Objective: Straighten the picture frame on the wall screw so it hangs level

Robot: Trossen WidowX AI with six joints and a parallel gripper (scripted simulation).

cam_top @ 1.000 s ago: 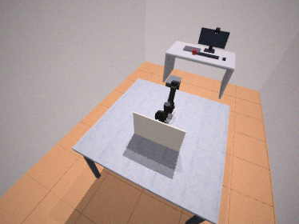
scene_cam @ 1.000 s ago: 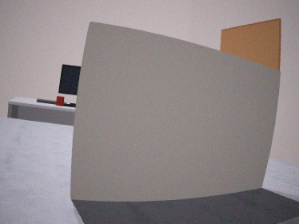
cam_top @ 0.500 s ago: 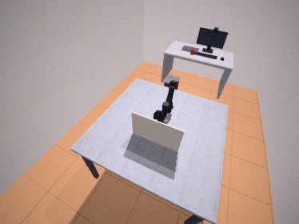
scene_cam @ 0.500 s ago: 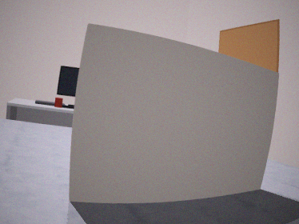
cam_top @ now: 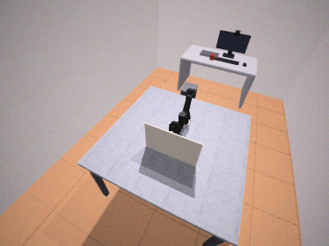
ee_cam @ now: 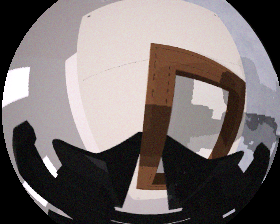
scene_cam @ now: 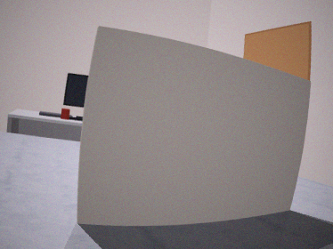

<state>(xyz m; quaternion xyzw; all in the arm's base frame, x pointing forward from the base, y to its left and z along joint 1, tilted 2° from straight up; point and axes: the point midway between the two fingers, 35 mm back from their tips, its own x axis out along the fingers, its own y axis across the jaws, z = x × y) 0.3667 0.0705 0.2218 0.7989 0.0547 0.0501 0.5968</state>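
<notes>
Now: the brown wooden picture frame 2 cm to the left of my gripper tip and 5 cm below it. Also, from my gripper tip: wall panel: 2 cm ahead, 7 cm below.
</notes>
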